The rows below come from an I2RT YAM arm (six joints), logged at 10 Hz.
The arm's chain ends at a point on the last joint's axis. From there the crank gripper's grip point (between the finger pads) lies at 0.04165 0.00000 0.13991 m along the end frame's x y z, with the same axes.
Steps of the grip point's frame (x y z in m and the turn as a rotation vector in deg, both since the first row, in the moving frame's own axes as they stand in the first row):
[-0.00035, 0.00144, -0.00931, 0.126, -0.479, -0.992]
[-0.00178, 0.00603, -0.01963, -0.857, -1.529, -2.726]
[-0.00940, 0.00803, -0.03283, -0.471, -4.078, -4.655]
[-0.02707, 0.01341, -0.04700, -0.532, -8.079, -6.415]
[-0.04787, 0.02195, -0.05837, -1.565, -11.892, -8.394]
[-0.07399, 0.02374, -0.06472, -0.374, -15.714, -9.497]
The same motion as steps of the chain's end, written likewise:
[0.00083, 0.00246, -0.00965, 0.126, -0.479, -0.992]
[0.00196, 0.00582, -0.02069, -0.857, -1.529, -2.726]
[0.00073, 0.00984, -0.03544, -0.471, -4.078, -4.655]
[-0.00685, 0.01563, -0.05147, -0.532, -8.079, -6.415]
[-0.01809, 0.02197, -0.06395, -1.565, -11.892, -8.394]
[-0.03423, 0.02644, -0.07075, -0.374, -15.714, -9.497]

